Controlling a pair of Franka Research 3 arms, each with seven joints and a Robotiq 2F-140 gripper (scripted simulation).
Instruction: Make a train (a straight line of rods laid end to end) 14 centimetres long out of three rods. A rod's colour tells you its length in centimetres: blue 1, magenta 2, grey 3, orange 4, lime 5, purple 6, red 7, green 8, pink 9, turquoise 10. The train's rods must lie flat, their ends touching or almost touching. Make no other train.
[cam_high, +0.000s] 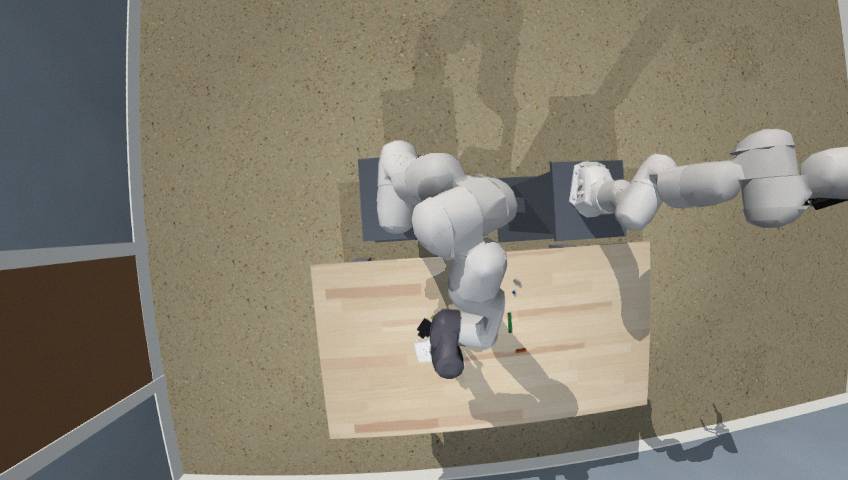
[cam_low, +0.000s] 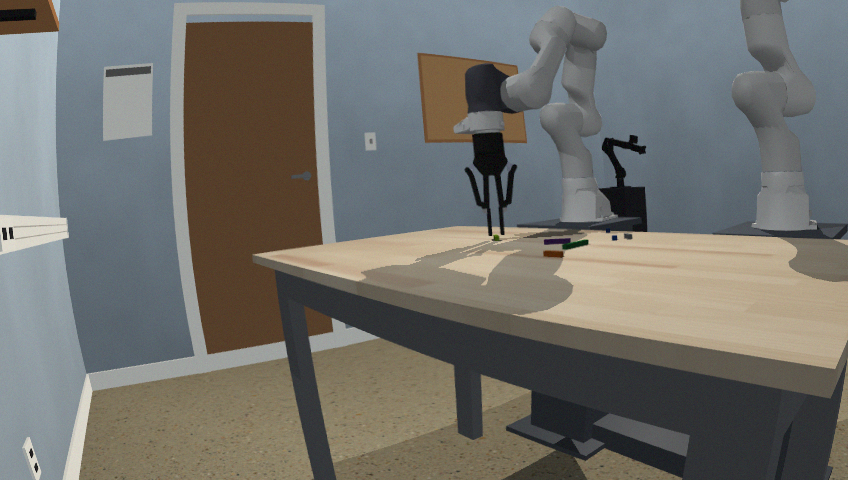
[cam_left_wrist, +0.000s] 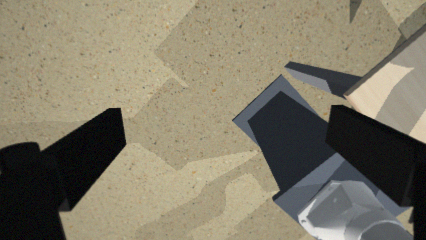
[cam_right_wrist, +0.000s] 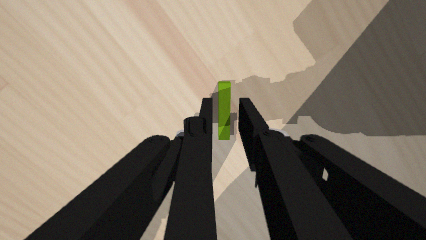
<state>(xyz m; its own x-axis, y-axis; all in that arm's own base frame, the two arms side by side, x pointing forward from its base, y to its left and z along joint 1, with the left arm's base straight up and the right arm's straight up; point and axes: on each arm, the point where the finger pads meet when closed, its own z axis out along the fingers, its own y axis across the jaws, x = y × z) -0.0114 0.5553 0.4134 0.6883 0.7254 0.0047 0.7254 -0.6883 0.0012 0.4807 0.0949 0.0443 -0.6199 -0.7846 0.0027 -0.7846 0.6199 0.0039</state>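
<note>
Right now the lime rod is 40 mm below my right hand. Also, from my right hand: grey rod 140 mm behind, 310 mm to the left, 40 mm below; purple rod 10 mm behind, 210 mm to the left, 40 mm below; green rod 20 mm ahead, 290 mm to the left, 40 mm below.
</note>
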